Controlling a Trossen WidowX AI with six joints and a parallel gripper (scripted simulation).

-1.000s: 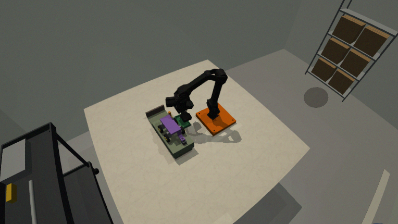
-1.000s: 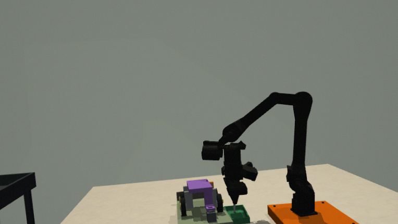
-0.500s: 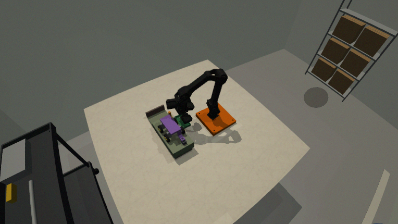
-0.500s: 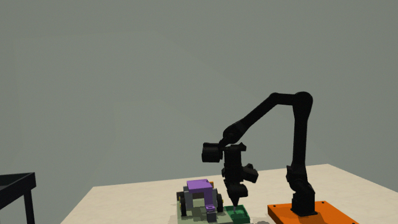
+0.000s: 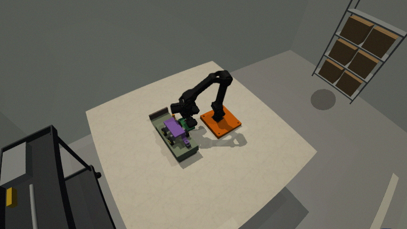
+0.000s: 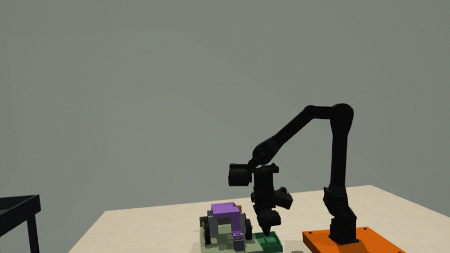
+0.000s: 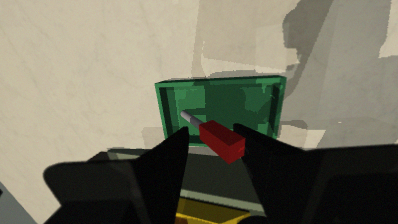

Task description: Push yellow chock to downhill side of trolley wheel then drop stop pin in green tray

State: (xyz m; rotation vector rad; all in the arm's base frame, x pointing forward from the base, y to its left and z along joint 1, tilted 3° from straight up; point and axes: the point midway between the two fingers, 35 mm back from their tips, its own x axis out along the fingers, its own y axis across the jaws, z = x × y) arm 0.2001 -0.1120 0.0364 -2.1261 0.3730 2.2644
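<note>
Now: gripper tip 50 mm above the green tray. Also, from my gripper tip: red-headed stop pin: 10 mm to the right; yellow chock: 70 mm ahead, 40 mm above, 20 mm to the right; grey-green ramp: 140 mm ahead, 60 mm to the left.
</note>
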